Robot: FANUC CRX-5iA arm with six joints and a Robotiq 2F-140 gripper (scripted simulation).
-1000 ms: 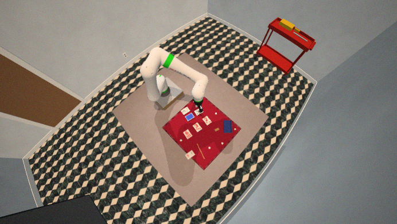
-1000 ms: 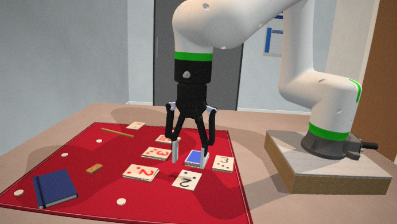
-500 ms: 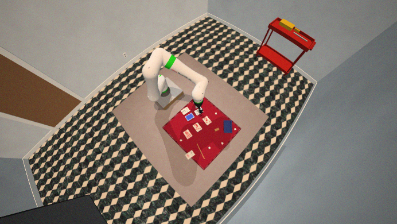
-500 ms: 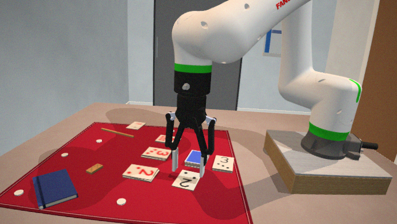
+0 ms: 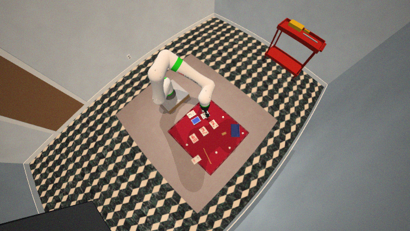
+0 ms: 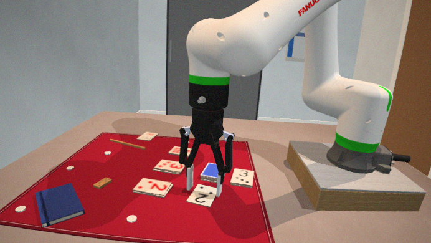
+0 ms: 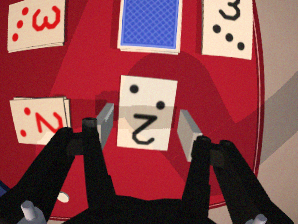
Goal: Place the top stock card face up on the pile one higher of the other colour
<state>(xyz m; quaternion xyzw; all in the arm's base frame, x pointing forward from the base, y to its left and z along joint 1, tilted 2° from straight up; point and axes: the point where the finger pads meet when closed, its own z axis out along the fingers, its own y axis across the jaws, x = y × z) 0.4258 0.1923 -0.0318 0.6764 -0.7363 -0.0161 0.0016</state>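
Now: the red card cloth 180 mm ahead of my hand, 90 mm to the right of it and 50 mm below it. The rest, counted from my hand: blue notebook 330 mm ahead, 150 mm to the left, 40 mm below; then red 2 card 140 mm ahead, 10 mm to the left, 30 mm below; then wooden stick 370 mm ahead, 240 mm to the right, 40 mm below.
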